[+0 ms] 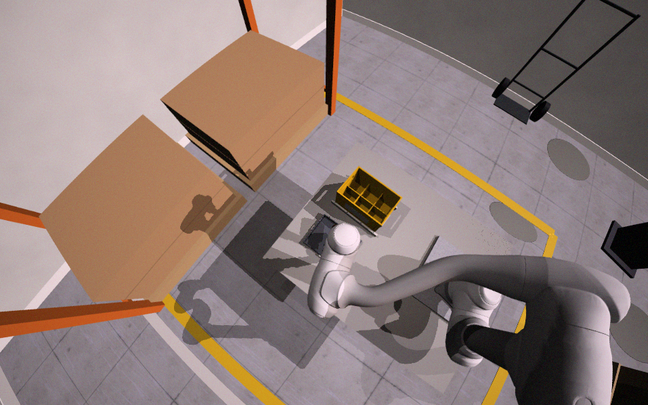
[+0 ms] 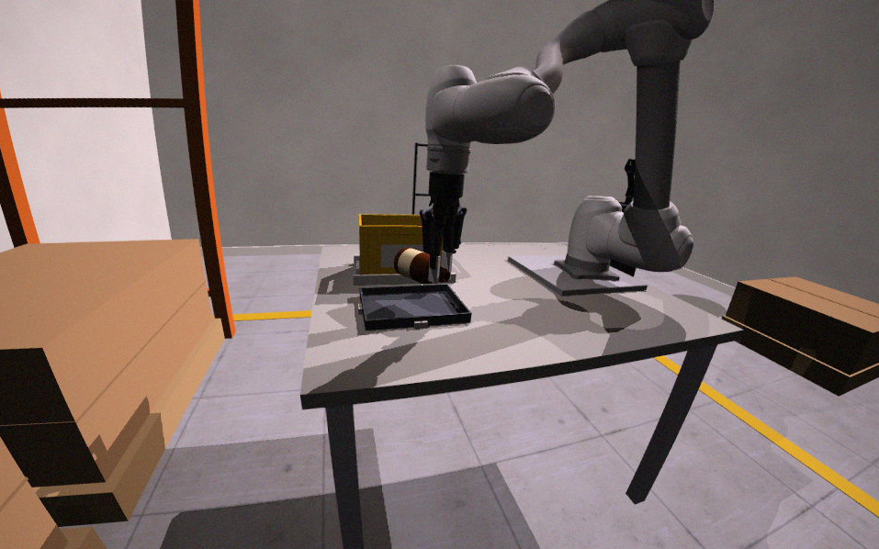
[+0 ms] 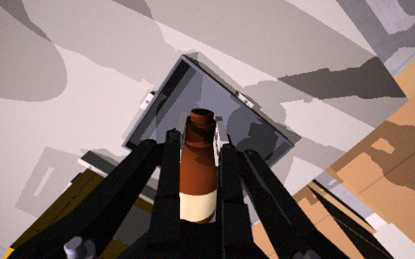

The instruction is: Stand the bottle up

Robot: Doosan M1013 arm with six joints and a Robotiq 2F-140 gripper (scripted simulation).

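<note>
Right now my hand is 4 cm to the left of the brown bottle, 4 cm short of it and 2 cm above it. The rest, counted from my hand: dark grey tray (11 cm below, 6 cm ahead, 4 cm to the right); then yellow crate (31 cm to the right, 9 cm ahead, 4 cm below).
</note>
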